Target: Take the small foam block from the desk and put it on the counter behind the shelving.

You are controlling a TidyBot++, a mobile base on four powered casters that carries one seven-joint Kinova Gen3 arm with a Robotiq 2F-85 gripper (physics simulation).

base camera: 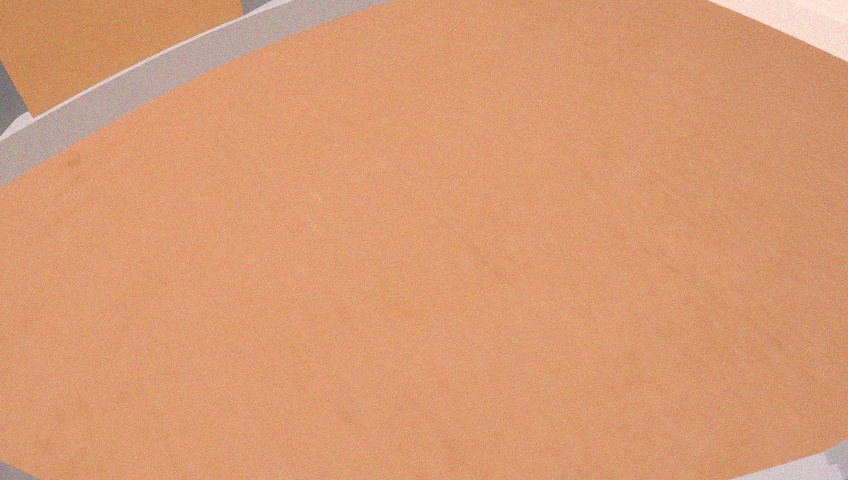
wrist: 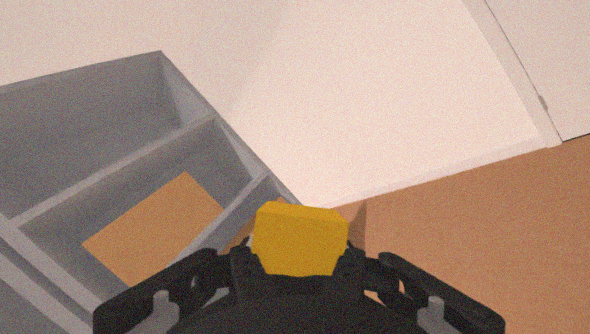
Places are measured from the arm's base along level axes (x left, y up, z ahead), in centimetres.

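Pixels of known places: gripper, fingertip midpoint: [wrist: 296, 243].
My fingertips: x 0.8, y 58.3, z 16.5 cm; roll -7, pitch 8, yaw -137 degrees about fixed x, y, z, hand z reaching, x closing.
Observation:
Behind a point stands the place of what it marks.
A small yellow foam block [wrist: 300, 240] {x -0.3, y 60.0, z 12.9 cm} sits between the fingertips at the bottom middle of the wrist view. My gripper [wrist: 296, 243] {x 0.8, y 58.3, z 16.5 cm} is shut on it, with a black finger at each side. The grey shelving [wrist: 115, 162] {x 47.9, y 105.1, z 84.5 cm} stands at the left of the wrist view, tilted in the picture. In the base camera view the shelving's low grey edge [base camera: 142, 74] {x 49.8, y -33.9, z 83.1 cm} crosses the upper left. The desk and the counter cannot be made out in either view.
An orange-brown box [wrist: 160, 227] [base camera: 119, 47] is in a lower shelf compartment. A pale wall [wrist: 380, 100] {x -89.0, y 39.8, z 133.3 cm} is beyond the shelving, with a white door [wrist: 555, 55] {x -136.0, y 9.8, z 70.5 cm} at the upper right. Brown floor [wrist: 475, 230] {x -56.4, y -39.6, z 82.5 cm} [base camera: 416, 237] {x 1.3, y -39.6, z 44.7 cm} lies beside the shelving.

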